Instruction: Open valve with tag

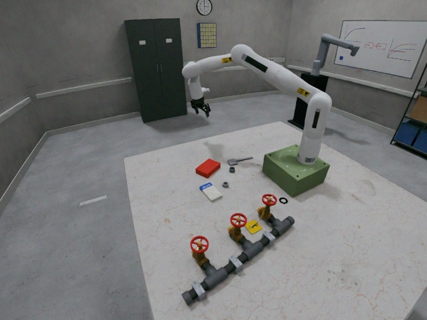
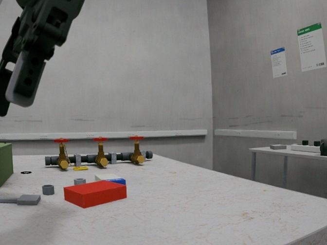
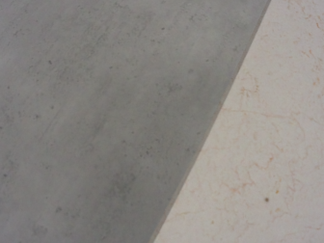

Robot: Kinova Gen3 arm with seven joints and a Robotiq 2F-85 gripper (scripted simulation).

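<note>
Right now my hand is 7 cm short of the yellow tag, 78 cm to the right of it and 18 cm above it. The rest, counted from my hand: red block 9 cm ahead, 35 cm to the left, 17 cm below; then white-and-blue box 15 cm ahead, 53 cm to the left, 18 cm below; then grey flat tool 10 cm behind, 34 cm to the left, 18 cm below.
</note>
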